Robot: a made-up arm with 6 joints.
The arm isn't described. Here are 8 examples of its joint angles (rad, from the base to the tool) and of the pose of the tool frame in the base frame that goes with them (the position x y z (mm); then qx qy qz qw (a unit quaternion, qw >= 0)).
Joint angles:
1: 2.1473 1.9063 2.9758 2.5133 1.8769 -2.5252
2: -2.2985 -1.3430 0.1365 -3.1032 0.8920 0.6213
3: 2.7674 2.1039 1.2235 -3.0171 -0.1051 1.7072
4: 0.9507 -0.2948 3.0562 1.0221 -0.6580 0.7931
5: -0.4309 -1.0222 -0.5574 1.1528 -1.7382 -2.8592
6: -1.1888 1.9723 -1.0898 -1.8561 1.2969 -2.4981
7: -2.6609 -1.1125 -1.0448 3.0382 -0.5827 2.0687
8: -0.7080 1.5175 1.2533 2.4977 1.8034 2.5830
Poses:
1: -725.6 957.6 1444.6 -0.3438 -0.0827 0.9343 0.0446
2: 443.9 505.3 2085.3 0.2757 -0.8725 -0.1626 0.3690
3: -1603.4 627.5 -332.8 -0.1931 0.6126 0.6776 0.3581
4: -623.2 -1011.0 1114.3 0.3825 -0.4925 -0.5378 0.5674
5: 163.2 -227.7 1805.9 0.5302 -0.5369 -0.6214 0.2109
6: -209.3 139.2 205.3 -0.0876 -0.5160 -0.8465 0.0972
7: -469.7 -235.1 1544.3 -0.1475 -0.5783 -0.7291 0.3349
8: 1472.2 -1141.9 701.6 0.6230 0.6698 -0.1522 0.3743
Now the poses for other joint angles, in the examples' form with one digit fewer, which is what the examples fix.
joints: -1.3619 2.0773 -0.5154 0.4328 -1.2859 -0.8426
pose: -71 38 -227 -0.324 -0.876 0.039 0.355
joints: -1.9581 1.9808 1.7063 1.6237 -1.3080 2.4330
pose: -856 -1706 442 0.045 0.840 0.538 0.041
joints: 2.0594 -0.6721 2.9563 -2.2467 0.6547 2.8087
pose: 671 -1105 711 0.936 -0.279 -0.078 0.199
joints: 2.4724 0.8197 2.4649 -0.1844 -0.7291 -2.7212
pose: -366 266 2439 -0.297 -0.829 -0.291 0.373
